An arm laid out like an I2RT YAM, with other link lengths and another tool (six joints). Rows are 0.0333 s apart.
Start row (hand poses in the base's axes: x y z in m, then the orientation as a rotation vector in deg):
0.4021, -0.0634, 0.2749, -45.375, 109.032, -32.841
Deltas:
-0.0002, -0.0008, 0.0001, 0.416, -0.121, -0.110
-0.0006, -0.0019, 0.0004, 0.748, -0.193, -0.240
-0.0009, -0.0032, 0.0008, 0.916, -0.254, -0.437
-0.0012, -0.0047, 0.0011, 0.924, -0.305, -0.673
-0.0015, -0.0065, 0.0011, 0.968, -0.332, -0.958
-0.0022, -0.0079, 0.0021, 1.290, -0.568, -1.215
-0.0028, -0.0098, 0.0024, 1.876, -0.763, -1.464
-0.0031, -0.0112, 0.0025, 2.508, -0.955, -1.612
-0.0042, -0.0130, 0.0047, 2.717, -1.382, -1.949
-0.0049, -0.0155, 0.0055, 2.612, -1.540, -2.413
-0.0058, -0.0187, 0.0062, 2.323, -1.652, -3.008
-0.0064, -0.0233, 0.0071, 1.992, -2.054, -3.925
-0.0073, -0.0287, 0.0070, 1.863, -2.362, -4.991
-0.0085, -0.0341, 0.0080, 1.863, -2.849, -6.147
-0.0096, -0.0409, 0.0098, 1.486, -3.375, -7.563
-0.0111, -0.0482, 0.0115, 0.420, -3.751, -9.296
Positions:
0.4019, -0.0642, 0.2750, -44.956, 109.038, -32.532
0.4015, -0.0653, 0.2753, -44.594, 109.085, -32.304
0.4012, -0.0666, 0.2757, -44.281, 109.150, -32.276
0.4009, -0.0681, 0.2760, -44.040, 109.220, -32.428
0.4006, -0.0699, 0.2760, -43.740, 109.341, -32.567
0.3999, -0.0713, 0.2770, -43.200, 109.296, -32.475
0.3993, -0.0732, 0.2773, -42.515, 109.320, -32.103
0.3990, -0.0746, 0.2774, -41.895, 109.301, -31.624
0.3979, -0.0764, 0.2796, -41.276, 109.099, -31.749
0.3972, -0.0789, 0.2804, -40.854, 109.162, -32.181
0.3963, -0.0821, 0.2811, -40.447, 109.303, -32.861
0.3957, -0.0867, 0.2820, -39.651, 109.318, -33.862
0.3948, -0.0921, 0.2819, -38.623, 109.510, -34.724
0.3936, -0.0975, 0.2829, -37.354, 109.586, -35.560
0.3925, -0.1043, 0.2847, -36.062, 109.678, -36.933
0.3910, -0.1116, 0.2864, -34.958, 109.934, -39.139

